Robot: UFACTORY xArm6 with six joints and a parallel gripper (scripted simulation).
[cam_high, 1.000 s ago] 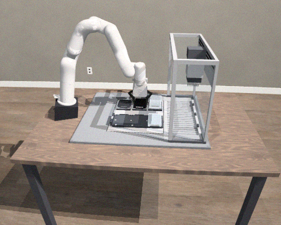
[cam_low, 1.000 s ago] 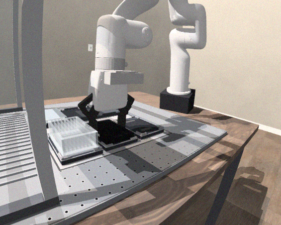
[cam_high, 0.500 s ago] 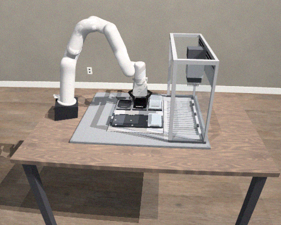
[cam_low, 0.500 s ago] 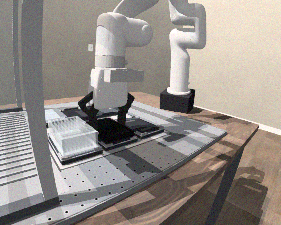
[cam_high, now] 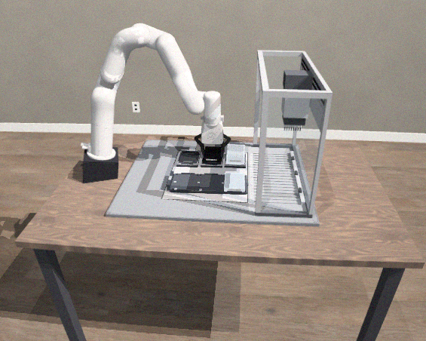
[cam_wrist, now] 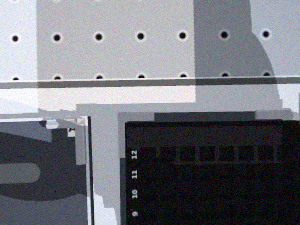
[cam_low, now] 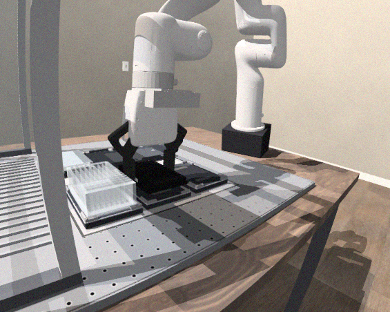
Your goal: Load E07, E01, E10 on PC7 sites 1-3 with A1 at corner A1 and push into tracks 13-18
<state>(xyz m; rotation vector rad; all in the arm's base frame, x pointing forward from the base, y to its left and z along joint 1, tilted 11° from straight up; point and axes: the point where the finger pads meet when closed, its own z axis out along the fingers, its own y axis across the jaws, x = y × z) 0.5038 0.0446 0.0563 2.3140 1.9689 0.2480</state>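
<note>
Now: hand 40 mm above the nest S2. The rest, counted from my hand: deep-well block E07: 110 mm ahead, 10 mm to the right, 10 mm below; then black 96-well plate E01: 10 mm below; then corner mark: 60 mm to the right, 50 mm behind, 30 mm below.
</note>
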